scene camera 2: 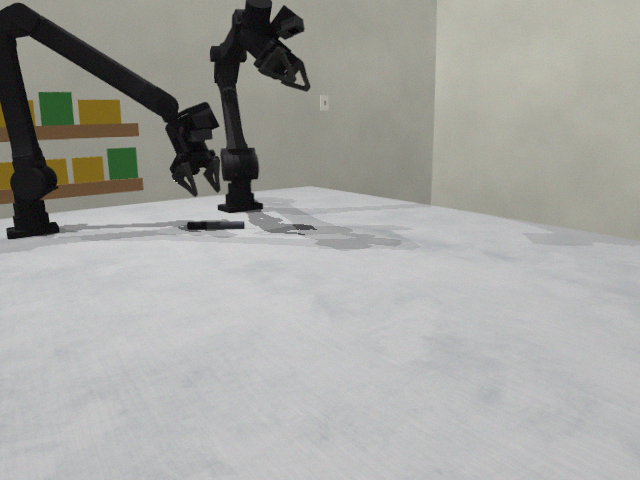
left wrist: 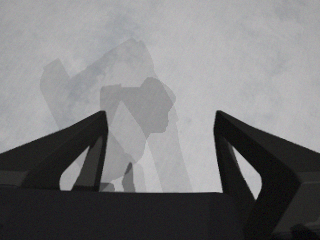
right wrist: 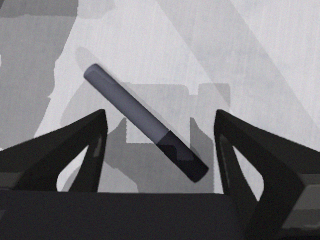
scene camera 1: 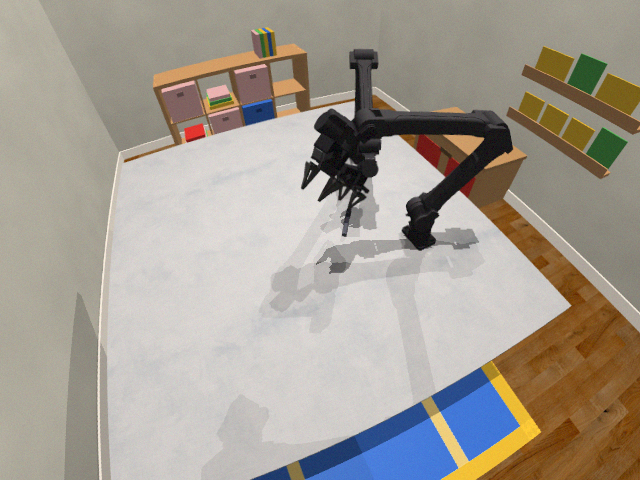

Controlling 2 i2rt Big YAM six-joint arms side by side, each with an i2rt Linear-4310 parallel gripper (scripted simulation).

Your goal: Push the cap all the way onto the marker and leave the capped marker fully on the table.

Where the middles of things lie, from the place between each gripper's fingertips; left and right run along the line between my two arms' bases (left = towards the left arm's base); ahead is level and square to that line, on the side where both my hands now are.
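My right hand (scene camera 2: pixel 207 193) is 20 mm to the right of the marker (right wrist: pixel 146 122), and it is 90 mm above it. The black cap (right wrist: pixel 195 169), counted from that same right hand, sits 20 mm to the right and 30 mm behind, and 90 mm below.
When I measure from my left hand (scene camera 2: pixel 301 85), the marker is 14 cm to the right and 17 cm behind, with 33 cm below as its last distance. The black cap is 18 cm to the right of my left hand, 20 cm behind it and, again, 33 cm below it.
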